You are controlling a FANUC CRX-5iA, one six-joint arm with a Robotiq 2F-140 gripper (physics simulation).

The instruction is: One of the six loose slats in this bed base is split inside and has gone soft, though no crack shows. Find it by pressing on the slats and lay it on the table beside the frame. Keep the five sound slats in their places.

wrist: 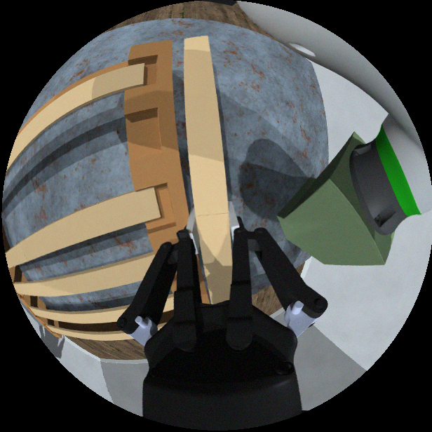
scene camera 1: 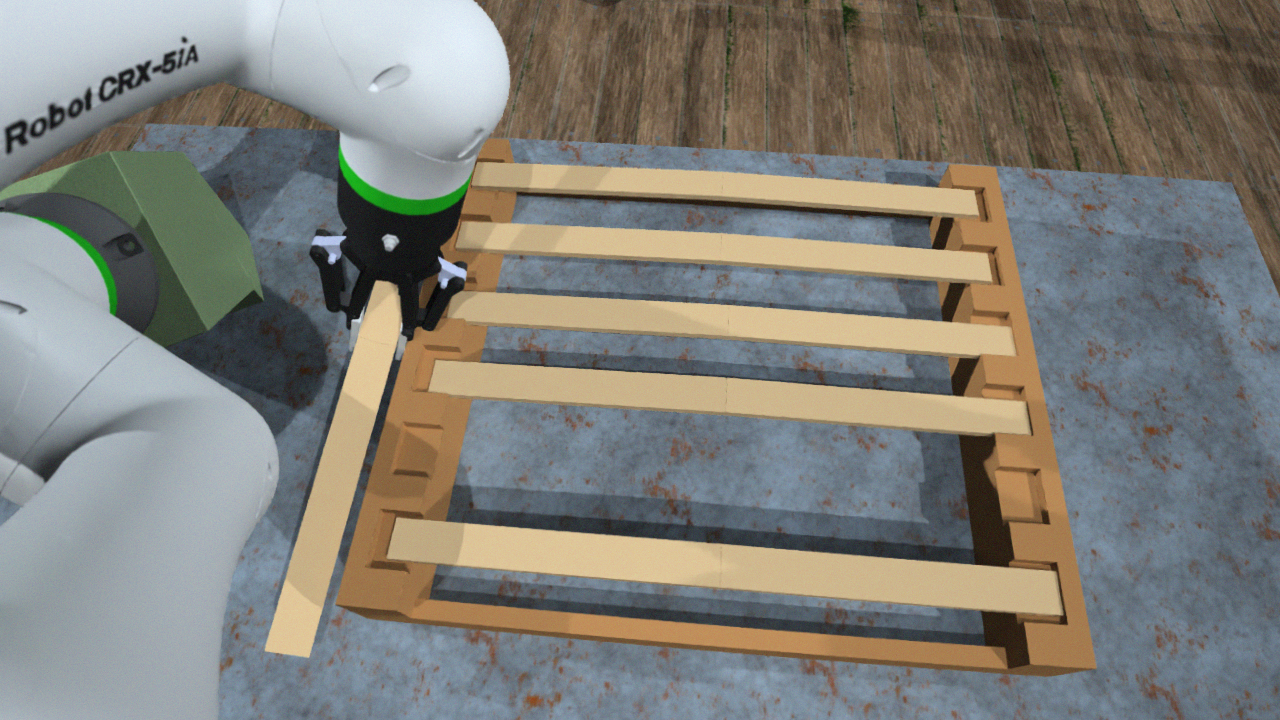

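Observation:
My gripper (scene camera 1: 377,342) (wrist: 212,212) is shut on a loose pale slat (scene camera 1: 335,474) (wrist: 205,130), holding it near its middle. The slat lies lengthwise alongside the outer left side of the brown bed frame (scene camera 1: 371,582) (wrist: 170,125), low over the table (scene camera 1: 1145,358) (wrist: 240,60); I cannot tell whether it touches the top. The nearest slat in the frame (scene camera 1: 716,555) (wrist: 107,85) spans both side rails. Behind it one pair of notches is empty. Several more slats, among them the one just behind that gap (scene camera 1: 716,394) (wrist: 90,225), lie across in their notches.
The green robot base block (scene camera 1: 179,232) (wrist: 330,225) stands left of the held slat in the scene view. The white arm (scene camera 1: 134,537) reaches down close to the slat's left side. The frame's left rail runs close along the slat's right side.

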